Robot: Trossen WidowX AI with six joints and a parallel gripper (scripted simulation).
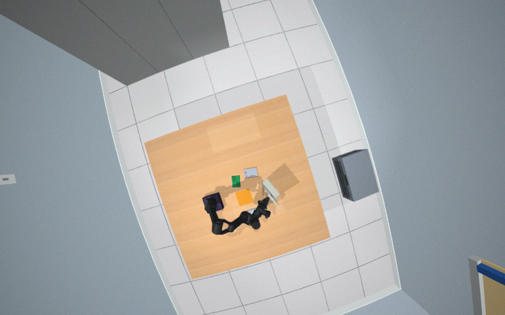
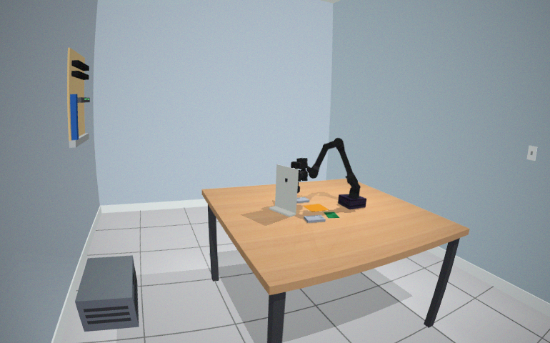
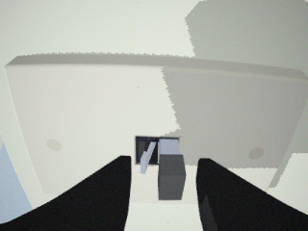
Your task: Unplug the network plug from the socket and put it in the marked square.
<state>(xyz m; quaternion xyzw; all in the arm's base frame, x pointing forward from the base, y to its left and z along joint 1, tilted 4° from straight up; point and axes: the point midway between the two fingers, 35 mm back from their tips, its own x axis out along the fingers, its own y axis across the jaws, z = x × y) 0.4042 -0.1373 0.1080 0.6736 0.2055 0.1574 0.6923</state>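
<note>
My gripper tip is 1 cm short of the grey network plug. Also, from my gripper tip: orange marked square: 19 cm behind, 3 cm to the left, 19 cm below; green square: 19 cm behind, 18 cm to the left, 19 cm below; upright white panel: 3 cm ahead, 1 cm to the left, 7 cm below.
</note>
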